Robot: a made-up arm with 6 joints.
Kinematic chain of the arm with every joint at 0, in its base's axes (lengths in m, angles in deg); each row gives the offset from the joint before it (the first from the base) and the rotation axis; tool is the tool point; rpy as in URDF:
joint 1: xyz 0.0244 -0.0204 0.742 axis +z
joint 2: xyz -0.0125 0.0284 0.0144 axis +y
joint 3: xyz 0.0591 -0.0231 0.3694 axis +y
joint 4: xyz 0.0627 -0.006 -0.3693 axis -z
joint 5: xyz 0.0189 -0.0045 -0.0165 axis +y
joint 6: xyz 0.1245 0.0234 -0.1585 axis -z
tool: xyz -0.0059 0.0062 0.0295 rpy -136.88 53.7 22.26
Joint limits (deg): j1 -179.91..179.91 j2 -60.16..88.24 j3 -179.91..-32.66 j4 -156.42..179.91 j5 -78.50..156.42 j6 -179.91..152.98
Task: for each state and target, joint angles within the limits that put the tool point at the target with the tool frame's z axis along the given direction. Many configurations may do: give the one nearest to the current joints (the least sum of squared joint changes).
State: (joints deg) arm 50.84 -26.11 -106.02 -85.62 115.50 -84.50
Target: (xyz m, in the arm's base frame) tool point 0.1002 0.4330 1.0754 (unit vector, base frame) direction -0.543 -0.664 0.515
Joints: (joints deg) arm 98.29 11.11 -82.09 -101.97 156.42 -54.99
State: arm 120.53 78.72 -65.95 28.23 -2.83 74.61
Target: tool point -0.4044 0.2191 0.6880 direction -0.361 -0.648 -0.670
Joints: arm 142.54 30.61 -32.66 -13.31 -53.16 28.66
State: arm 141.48 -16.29 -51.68 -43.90 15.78 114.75
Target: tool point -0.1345 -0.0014 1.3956 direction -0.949 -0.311 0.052
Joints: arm 144.93 -54.86 -63.77 -34.60 19.59 91.13
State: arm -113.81 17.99 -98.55 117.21 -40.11 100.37
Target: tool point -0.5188 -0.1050 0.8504 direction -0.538 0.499 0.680
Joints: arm -150.67 34.28 -79.83 97.16 -66.09 99.52
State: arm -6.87 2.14 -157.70 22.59 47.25 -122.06
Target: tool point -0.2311 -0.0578 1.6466 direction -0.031 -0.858 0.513
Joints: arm 6.49 -9.33 -179.91 10.76 19.05 -140.72
